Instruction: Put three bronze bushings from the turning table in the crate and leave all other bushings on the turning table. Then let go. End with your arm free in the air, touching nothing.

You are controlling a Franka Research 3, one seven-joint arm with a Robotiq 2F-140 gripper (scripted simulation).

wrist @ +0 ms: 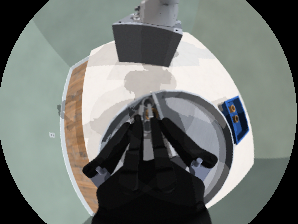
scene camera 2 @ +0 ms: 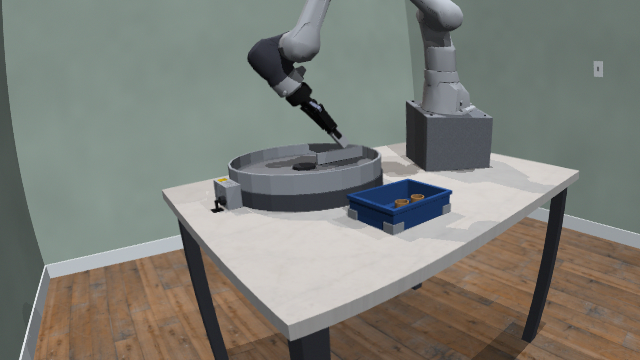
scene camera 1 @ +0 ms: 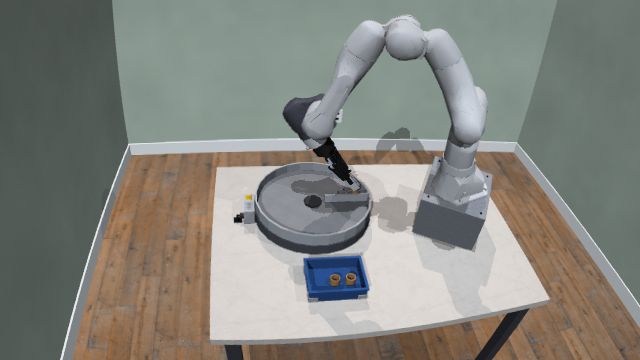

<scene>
my gripper: wrist 145,109; scene camera 2; scene camera 1
same spot on my gripper: [scene camera 2: 321,117] = [scene camera 1: 334,172]
</scene>
